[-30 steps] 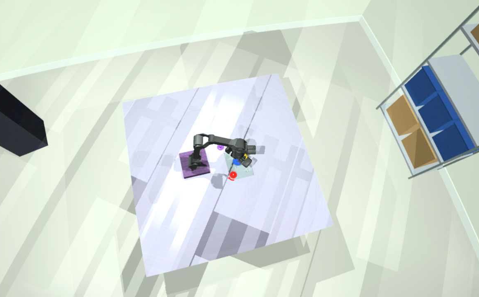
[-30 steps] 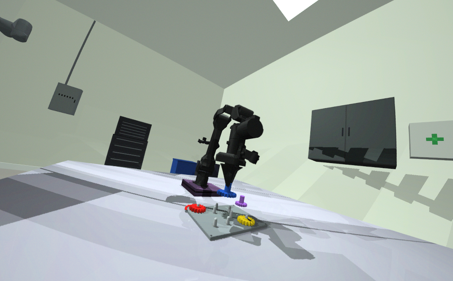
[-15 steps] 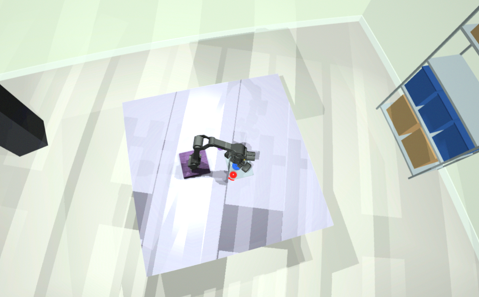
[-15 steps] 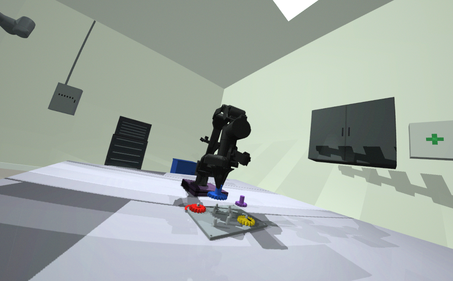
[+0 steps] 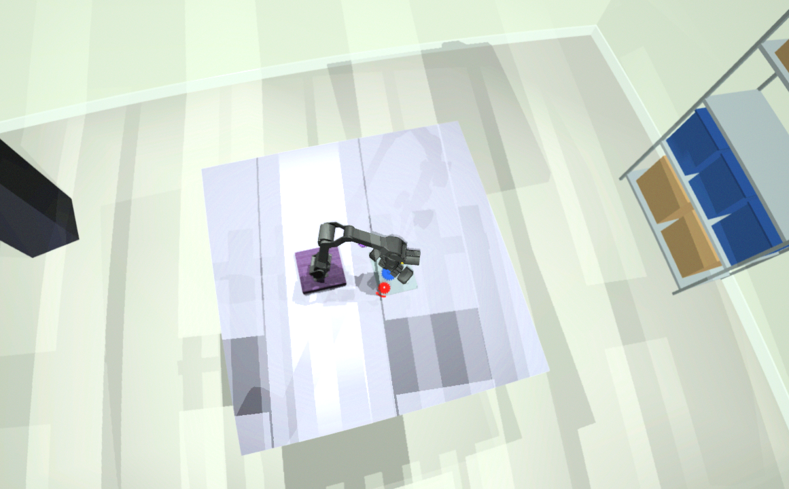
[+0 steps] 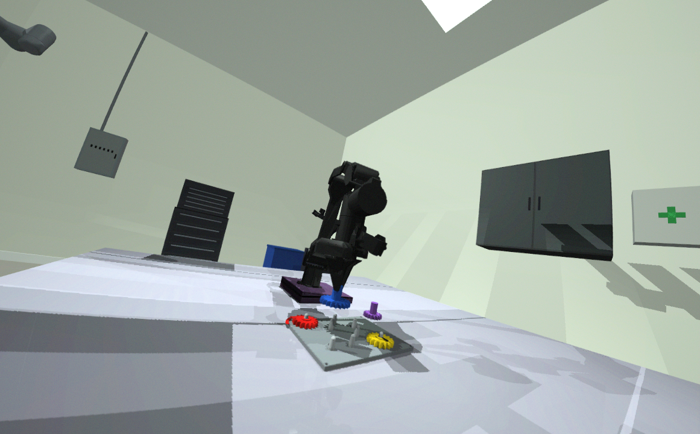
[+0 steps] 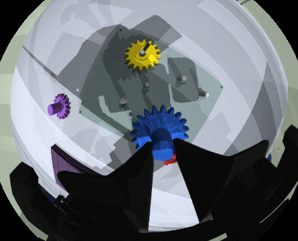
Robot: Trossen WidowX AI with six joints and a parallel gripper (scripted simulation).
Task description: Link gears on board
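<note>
Now: gripper tip 1 cm above the blue gear. Also, from my gripper tip: yellow gear 9 cm ahead, 7 cm below, 5 cm to the left; then red gear 7 cm below, 4 cm to the right, 4 cm behind; then red arrow 8 cm below, 6 cm to the right, 6 cm behind.
</note>
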